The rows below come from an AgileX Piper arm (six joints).
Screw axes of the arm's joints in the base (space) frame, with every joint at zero. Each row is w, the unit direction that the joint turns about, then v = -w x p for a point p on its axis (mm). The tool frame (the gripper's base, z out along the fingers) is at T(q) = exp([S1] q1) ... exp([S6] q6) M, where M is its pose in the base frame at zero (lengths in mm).
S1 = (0, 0, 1, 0, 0, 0)
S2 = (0, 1, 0, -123, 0, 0)
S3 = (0, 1, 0, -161.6, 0, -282.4)
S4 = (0.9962, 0, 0.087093, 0, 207.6, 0)
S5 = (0, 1, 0, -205.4, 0, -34.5)
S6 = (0.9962, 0, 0.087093, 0, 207.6, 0)
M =
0.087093 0 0.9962 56.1
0 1 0 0
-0.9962 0 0.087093 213.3
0 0 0 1
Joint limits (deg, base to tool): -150..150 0..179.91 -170..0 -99.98..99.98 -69.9..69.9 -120..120
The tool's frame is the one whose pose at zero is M.
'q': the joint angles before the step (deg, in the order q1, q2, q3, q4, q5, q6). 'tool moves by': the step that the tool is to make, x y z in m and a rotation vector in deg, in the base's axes. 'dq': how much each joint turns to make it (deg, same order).
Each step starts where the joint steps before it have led.
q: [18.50, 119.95, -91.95, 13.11, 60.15, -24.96]
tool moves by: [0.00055, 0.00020, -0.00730, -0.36, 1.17, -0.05]
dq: [0.00, 0.98, 0.00, 0.00, 0.23, 0.10]
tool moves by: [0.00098, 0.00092, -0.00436, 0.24, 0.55, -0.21]
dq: [0.00, 0.68, -0.13, 0.45, -0.11, 0.00]
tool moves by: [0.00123, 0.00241, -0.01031, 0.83, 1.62, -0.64]
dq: [0.00, 1.52, -0.14, 1.45, -0.11, -0.01]
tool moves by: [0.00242, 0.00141, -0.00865, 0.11, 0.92, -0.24]
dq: [0.00, 1.47, -0.53, 0.46, -0.11, 0.01]
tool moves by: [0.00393, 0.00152, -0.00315, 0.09, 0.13, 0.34]
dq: [0.00, 1.15, -1.33, 0.12, 0.36, -0.32]
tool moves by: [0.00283, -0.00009, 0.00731, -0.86, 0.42, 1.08]
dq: [0.00, 0.25, -2.31, -1.11, 2.81, 0.06]
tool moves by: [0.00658, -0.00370, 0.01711, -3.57, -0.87, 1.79]
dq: [0.00, 0.08, -4.50, -4.41, 4.67, 0.82]
